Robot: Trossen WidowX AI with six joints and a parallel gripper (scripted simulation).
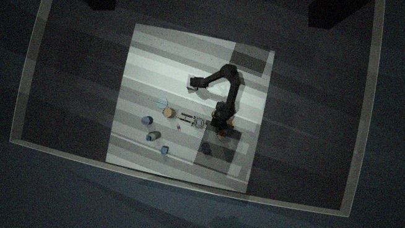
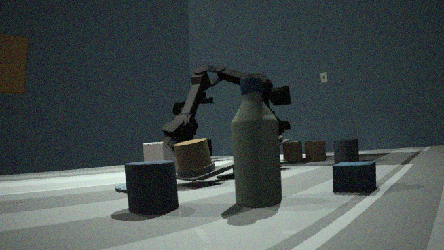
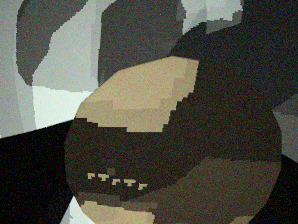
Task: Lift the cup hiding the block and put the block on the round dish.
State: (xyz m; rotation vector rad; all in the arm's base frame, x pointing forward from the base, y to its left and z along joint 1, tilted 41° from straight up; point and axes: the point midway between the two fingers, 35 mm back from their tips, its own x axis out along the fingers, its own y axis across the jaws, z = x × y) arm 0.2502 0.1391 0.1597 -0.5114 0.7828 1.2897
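The pale round dish is 70 mm behind my gripper tip, 480 mm to the right of it and 30 mm below it. The rest, counted from my gripper tip: blue cube (340 mm ahead, 420 mm to the right, 20 mm below); balance beam (50 mm ahead, 260 mm to the right); balance (50 mm ahead, 260 mm to the right, 10 mm below).
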